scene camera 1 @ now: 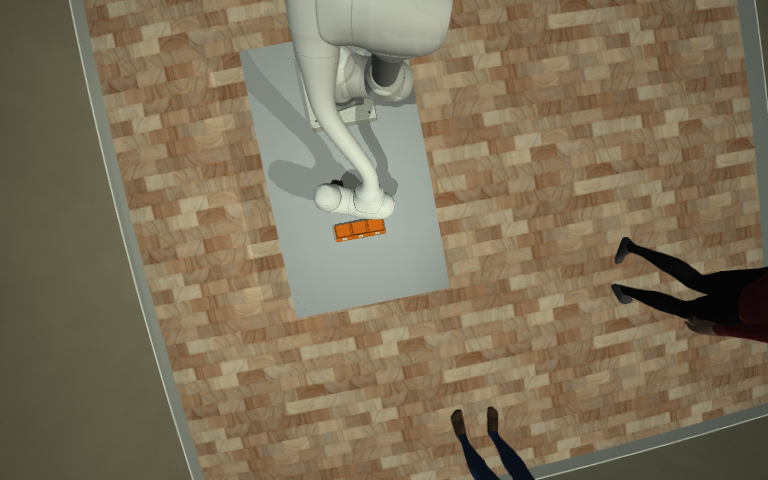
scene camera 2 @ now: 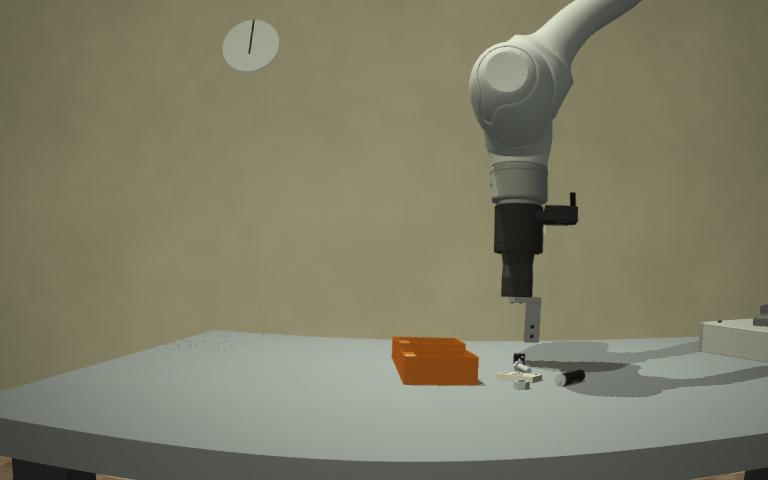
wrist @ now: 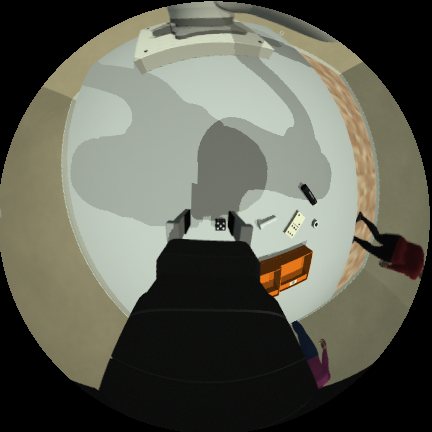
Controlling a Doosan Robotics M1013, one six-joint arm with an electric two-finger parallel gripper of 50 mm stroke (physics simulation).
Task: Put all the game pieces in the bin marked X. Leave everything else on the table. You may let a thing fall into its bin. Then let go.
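Where they show: gripper, fingertip midpoint: [scene camera 2: 531,340] [wrist: 208,217]; arm's base, link origin: [scene camera 1: 340,91].
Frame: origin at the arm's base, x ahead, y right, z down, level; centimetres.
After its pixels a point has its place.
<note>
A black die with white pips [scene camera 2: 519,357] @[x 51.5, y 17.3, z 4.2 cm] [wrist: 220,224] @[x 51.0, y 18.0, z 3.7 cm] lies on the table. A cream domino [scene camera 2: 502,375] @[x 59.6, y 5.6, z 4.8 cm] [wrist: 294,224] @[x 57.4, y 5.1, z 4.5 cm] lies flat near the orange bins. Three orange bins [scene camera 1: 360,228] @[x 65.4, y 15.5, z 4.6 cm] [scene camera 2: 441,371] @[x 68.2, y 3.5, z 3.7 cm] [wrist: 282,257] @[x 62.9, y 9.4, z 4.0 cm] stand joined in a row; in the wrist view my gripper's body hides part of the row. Their small white labels are too small to read, so I cannot tell which is X. My gripper [scene camera 2: 531,339] @[x 48.8, y 18.9, z 1.9 cm] [wrist: 208,217] @[x 48.8, y 18.9, z 1.9 cm] is open and empty, pointing down above the table. In the wrist view the die shows between its fingers, below them and nearer the right finger.
A grey bolt [scene camera 2: 522,367] @[x 54.6, y 10.1, z 4.6 cm] [wrist: 266,221] @[x 54.1, y 10.7, z 4.4 cm] lies between the die and the domino. A grey nut [scene camera 2: 521,385] @[x 60.7, y -1.6, z 4.8 cm] [wrist: 315,223] @[x 60.1, y -0.8, z 4.5 cm] and a black cylinder with a light end [scene camera 2: 570,378] @[x 54.1, y -1.2, z 4.5 cm] [wrist: 309,194] @[x 53.1, y 0.3, z 3.9 cm] lie beyond the domino. The robot base plate [wrist: 200,56] @[x 14.0, y 5.7, z 4.9 cm] stands on the table [scene camera 1: 385,271] @[x 91.3, y 11.5, z 5.3 cm].
</note>
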